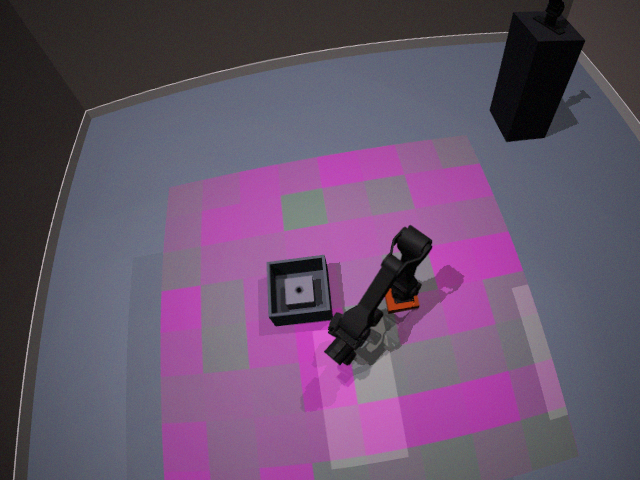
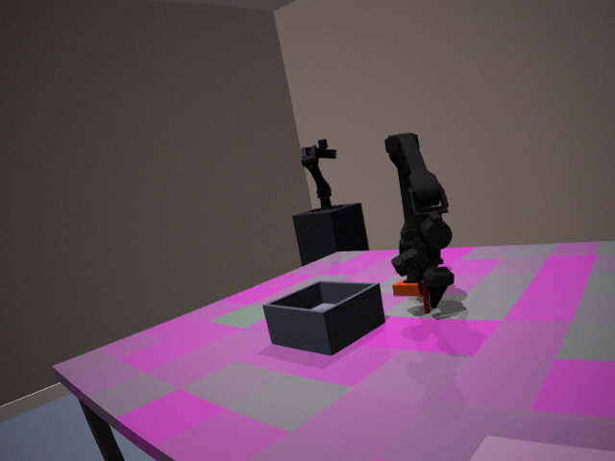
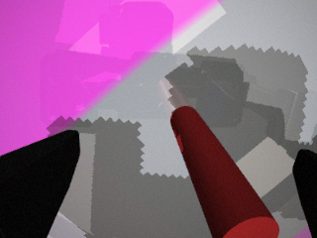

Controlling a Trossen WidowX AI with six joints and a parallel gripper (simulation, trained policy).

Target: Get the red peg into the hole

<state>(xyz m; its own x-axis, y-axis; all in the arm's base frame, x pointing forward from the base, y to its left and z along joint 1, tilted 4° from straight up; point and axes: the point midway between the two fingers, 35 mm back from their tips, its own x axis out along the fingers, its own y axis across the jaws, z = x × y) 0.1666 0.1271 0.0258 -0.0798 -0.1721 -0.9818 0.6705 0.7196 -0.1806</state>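
The red peg is 10 mm above my gripper tip. The rest, counted from my gripper tip: dark grey box: 180 mm to the right, 160 mm ahead; then pale plate: 180 mm to the right, 160 mm ahead, 20 mm above.
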